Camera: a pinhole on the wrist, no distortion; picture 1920 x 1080 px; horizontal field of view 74.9 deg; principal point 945.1 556.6 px. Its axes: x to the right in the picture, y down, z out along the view. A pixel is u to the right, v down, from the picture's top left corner.
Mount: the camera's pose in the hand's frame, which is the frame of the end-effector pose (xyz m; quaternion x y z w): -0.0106 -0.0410 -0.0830 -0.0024 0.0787 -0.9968 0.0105
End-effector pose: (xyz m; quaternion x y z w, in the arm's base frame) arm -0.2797 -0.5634 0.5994 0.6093 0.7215 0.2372 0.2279
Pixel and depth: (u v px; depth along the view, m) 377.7 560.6 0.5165
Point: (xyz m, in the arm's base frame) -0.1427 -0.3294 0.1829
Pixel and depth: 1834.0 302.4 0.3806
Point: -0.0711 -0.8241 0.3521
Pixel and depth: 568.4 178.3 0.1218
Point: -0.2749 -0.5383 0.5504
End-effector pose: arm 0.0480 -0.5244 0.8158 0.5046 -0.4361 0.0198 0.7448
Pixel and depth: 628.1 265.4 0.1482
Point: 0.0354 -0.6028 0.8199
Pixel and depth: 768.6 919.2 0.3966
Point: -0.0028 -0.8739 0.7233
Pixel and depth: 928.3 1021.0 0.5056
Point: -0.0503 -0.9728 0.6366
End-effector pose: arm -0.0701 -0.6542 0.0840 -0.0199 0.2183 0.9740 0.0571
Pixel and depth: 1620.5 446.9 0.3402
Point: 0.1255 -0.5017 0.3005
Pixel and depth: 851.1 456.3 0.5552
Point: -0.1001 -0.3740 0.4734
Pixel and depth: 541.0 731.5 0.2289
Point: -0.1240 -0.4926 0.1592
